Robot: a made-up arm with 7 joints.
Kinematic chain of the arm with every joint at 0, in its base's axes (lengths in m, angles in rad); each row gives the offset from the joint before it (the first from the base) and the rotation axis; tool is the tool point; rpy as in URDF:
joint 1: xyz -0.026 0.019 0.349 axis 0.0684 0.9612 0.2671
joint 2: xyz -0.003 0.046 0 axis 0.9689 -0.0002 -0.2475
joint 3: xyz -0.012 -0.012 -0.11 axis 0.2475 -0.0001 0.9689
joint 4: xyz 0 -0.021 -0.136 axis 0.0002 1 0
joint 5: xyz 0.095 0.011 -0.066 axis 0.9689 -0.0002 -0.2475
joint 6: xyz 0.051 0.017 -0.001 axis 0.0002 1 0
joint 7: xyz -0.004 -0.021 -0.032 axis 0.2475 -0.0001 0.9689
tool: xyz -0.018 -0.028 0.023 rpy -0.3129 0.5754 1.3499
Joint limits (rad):
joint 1: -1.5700..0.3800
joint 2: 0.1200..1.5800
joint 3: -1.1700..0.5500
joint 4: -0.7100..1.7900
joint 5: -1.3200..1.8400
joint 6: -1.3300..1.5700
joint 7: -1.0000..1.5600
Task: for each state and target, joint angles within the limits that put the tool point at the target. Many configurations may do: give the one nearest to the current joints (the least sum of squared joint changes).
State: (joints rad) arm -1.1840 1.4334 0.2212 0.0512 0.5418 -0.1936 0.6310
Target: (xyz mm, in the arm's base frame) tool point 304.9 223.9 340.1
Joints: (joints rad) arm -0.8916 1.1303 -0.0061 -0.1256 0.4704 -0.1811 0.5959
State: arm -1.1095 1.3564 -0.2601 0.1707 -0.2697 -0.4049 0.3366
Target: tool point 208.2 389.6 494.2
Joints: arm -1.3513 1.5800 0.1069 0.8596 0.0356 -0.4961 0.6341
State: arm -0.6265 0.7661 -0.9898 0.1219 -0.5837 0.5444 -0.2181
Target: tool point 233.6 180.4 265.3
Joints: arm -0.9015 1.2379 -0.7233 -0.2364 -0.6665 0.6407 -0.2919
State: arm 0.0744 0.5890 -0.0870 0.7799 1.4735 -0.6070 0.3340
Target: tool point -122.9 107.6 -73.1
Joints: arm 0.1774 0.1986 -0.1822 0.8809 1.4507 -0.7153 0.6749
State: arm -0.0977 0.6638 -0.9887 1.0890 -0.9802 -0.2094 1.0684
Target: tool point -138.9 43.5 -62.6
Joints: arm 0.1157 0.2416 -1.0662 1.0806 -0.9400 -0.2232 1.1872
